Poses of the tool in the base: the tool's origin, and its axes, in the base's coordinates. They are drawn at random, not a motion.
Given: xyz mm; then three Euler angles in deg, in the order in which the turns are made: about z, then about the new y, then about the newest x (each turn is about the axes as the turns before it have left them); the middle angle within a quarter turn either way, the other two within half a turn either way.
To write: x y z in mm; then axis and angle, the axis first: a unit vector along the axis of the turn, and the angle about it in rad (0 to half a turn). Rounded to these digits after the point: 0 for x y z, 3 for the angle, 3 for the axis.
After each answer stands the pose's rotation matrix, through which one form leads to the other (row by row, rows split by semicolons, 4 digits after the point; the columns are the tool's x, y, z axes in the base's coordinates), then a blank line. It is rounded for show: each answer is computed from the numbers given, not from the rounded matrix.
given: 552 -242 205 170.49 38.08 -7.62
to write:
552 -242 205 -0.330 -0.036 0.943 3.028
-0.7763 -0.0831 -0.6248; 0.1301 -0.9911 -0.0298; -0.6168 -0.1044 0.7802

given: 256 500 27 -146.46 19.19 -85.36
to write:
256 500 27 -0.080 0.712 -0.697 2.496
-0.7872 0.3178 0.5285; -0.5218 0.1136 -0.8455; -0.3287 -0.9413 0.0764

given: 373 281 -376 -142.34 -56.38 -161.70
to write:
373 281 -376 0.383 -0.871 0.308 2.327
-0.4383 -0.7871 -0.4340; -0.3383 0.5919 -0.7316; 0.8327 -0.1739 -0.5257

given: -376 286 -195 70.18 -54.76 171.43
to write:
-376 286 -195 -0.761 -0.492 -0.423 2.720
0.1956 0.8890 0.4140; 0.5428 -0.4498 0.7093; 0.8167 0.0860 -0.5706

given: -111 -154 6 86.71 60.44 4.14
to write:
-111 -154 6 -0.420 0.504 0.755 1.752
0.0283 -0.9921 0.1219; 0.4925 0.1199 0.8620; -0.8698 0.0356 0.4920

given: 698 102 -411 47.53 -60.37 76.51
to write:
698 102 -411 0.747 -0.168 0.643 2.104
0.3338 -0.7428 0.5804; 0.3647 -0.4660 -0.8061; 0.8692 0.4808 0.1153

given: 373 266 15 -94.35 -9.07 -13.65
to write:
373 266 15 -0.185 0.045 -0.982 1.684
-0.0749 0.9661 0.2469; -0.9847 -0.1108 0.1348; 0.1576 -0.2330 0.9596

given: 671 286 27 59.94 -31.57 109.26
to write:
671 286 27 0.817 0.275 0.507 2.380
0.4268 0.0379 0.9036; 0.7374 -0.5930 -0.3234; 0.5235 0.8043 -0.2810

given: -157 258 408 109.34 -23.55 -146.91
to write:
-157 258 408 -0.523 -0.844 0.121 2.488
-0.3036 0.7183 -0.6260; 0.8650 0.4833 0.1351; 0.3995 -0.5005 -0.7680

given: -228 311 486 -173.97 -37.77 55.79
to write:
-228 311 486 -0.268 -0.466 -0.843 2.749
-0.7861 0.5628 0.2556; -0.0830 -0.5059 0.8586; 0.6125 0.6537 0.4444

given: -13 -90 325 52.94 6.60 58.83
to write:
-13 -90 325 0.681 0.431 0.592 1.316
0.5987 -0.3538 0.7187; 0.7927 0.3904 -0.4682; -0.1149 0.8500 0.5141

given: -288 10 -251 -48.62 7.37 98.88
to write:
-288 10 -251 0.863 -0.334 -0.380 1.926
0.6556 -0.0320 -0.7544; -0.7441 -0.1971 -0.6383; -0.1283 0.9799 -0.1531

